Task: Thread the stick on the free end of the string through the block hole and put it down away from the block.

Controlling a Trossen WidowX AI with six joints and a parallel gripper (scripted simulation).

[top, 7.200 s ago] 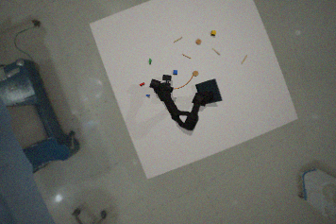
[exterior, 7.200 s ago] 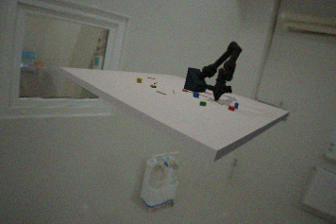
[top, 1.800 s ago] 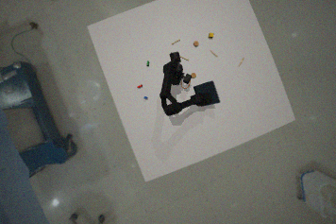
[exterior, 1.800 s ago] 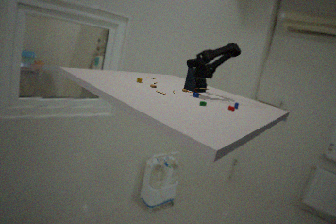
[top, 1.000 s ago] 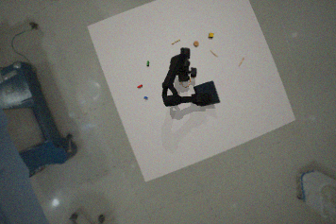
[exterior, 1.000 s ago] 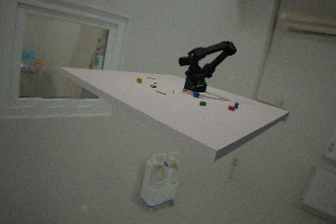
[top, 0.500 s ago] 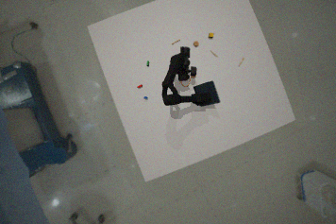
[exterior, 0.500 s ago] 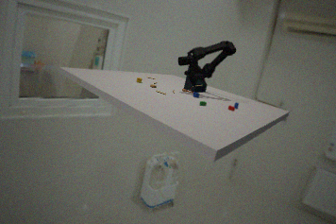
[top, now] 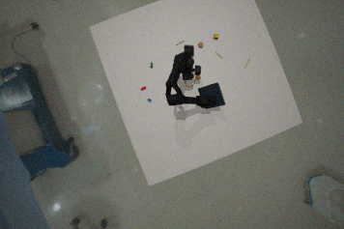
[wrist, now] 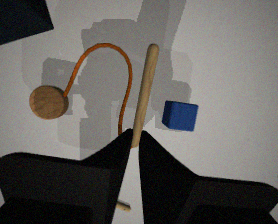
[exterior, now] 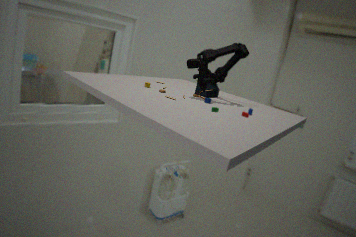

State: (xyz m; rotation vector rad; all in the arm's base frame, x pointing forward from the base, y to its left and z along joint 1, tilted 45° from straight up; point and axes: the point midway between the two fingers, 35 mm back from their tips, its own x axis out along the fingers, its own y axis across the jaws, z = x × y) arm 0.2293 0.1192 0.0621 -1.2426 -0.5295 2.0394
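Now: the blue cube 50 mm to the left of my gripper tip and 40 mm below it. Round my gripper tip: green piece: 220 mm to the left, 130 mm ahead, 50 mm below; round wooden button: 100 mm to the right, 50 mm below, 40 mm behind; thin wooden stick: 10 mm behind, 10 mm above.
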